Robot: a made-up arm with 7 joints.
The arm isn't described. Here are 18 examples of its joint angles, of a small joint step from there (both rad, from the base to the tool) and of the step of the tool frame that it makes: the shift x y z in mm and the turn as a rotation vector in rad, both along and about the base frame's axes.
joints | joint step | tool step
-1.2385 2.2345 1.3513 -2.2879 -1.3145 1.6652 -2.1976 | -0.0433 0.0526 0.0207 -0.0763 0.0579 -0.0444 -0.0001 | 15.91 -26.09 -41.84 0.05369 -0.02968 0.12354
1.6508 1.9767 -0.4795 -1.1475 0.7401 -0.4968 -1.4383 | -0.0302 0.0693 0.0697 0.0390 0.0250 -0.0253 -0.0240 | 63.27 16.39 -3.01 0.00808 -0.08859 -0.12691
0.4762 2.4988 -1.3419 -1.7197 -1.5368 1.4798 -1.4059 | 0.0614 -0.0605 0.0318 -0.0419 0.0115 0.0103 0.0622 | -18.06 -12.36 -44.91 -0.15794 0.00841 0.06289
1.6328 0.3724 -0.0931 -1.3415 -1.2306 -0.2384 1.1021 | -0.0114 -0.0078 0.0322 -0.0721 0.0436 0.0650 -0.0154 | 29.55 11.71 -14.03 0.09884 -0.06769 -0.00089
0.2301 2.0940 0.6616 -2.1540 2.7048 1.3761 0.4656 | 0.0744 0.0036 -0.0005 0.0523 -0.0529 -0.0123 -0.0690 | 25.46 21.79 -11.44 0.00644 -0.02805 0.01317
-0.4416 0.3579 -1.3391 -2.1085 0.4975 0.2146 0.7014 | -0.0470 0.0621 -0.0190 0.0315 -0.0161 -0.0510 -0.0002 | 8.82 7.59 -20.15 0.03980 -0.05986 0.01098
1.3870 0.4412 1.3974 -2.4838 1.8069 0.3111 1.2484 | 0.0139 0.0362 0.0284 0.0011 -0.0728 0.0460 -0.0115 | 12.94 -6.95 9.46 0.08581 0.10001 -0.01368
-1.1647 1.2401 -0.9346 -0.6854 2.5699 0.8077 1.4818 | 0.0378 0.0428 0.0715 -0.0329 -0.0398 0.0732 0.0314 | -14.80 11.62 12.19 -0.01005 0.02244 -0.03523
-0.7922 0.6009 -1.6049 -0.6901 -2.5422 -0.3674 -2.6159 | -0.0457 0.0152 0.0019 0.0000 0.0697 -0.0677 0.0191 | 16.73 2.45 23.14 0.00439 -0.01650 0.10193
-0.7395 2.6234 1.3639 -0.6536 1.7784 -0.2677 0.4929 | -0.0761 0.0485 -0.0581 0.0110 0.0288 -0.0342 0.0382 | -28.65 -16.13 -21.50 0.03909 -0.08195 -0.01429
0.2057 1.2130 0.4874 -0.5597 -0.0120 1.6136 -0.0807 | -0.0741 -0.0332 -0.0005 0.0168 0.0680 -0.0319 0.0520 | 18.37 -5.88 -12.55 -0.00921 -0.15121 0.00037
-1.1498 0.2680 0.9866 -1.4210 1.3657 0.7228 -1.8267 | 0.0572 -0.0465 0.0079 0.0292 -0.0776 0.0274 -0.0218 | 21.55 -7.56 -38.49 0.03411 0.14149 0.01445
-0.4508 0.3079 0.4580 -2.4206 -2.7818 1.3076 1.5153 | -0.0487 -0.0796 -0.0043 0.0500 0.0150 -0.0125 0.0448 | 19.41 1.72 -9.68 -0.05052 0.02626 -0.08773
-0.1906 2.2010 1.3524 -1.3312 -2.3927 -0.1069 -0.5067 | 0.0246 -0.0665 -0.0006 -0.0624 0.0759 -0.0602 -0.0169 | 20.57 12.09 -16.18 -0.04840 0.09201 -0.04087
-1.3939 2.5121 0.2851 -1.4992 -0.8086 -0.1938 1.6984 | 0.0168 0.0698 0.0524 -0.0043 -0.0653 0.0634 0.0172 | -19.75 -30.49 -5.64 0.03115 -0.12075 0.06497
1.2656 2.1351 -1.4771 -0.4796 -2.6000 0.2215 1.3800 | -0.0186 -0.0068 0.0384 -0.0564 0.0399 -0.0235 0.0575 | -23.40 1.71 -12.72 0.01715 -0.15428 0.01344
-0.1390 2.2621 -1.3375 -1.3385 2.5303 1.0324 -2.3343 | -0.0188 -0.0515 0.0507 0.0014 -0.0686 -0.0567 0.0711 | 23.54 -8.99 -15.17 0.03687 -0.04058 -0.02344
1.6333 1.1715 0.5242 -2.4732 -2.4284 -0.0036 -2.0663 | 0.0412 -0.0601 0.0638 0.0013 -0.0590 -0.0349 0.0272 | -8.33 15.56 16.27 0.08742 0.00451 0.04096
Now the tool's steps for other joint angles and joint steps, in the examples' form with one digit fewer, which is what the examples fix.
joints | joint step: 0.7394 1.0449 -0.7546 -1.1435 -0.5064 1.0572 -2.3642 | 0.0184 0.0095 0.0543 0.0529 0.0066 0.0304 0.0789
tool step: -6.3 28.7 10.0 0.1164 -0.0657 0.0546
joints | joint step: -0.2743 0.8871 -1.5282 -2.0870 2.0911 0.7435 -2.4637 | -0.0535 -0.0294 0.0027 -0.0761 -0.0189 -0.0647 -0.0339
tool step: 0.2 -21.5 36.7 -0.1094 -0.1070 0.0024
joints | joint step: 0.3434 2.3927 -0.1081 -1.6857 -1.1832 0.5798 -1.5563 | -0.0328 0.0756 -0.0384 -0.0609 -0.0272 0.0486 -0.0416
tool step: 0.1 -22.3 4.3 0.1123 -0.0004 -0.0718
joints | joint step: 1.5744 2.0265 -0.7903 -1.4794 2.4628 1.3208 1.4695 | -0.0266 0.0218 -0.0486 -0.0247 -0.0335 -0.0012 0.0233
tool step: -0.4 -5.8 4.0 -0.0172 0.0520 -0.0165
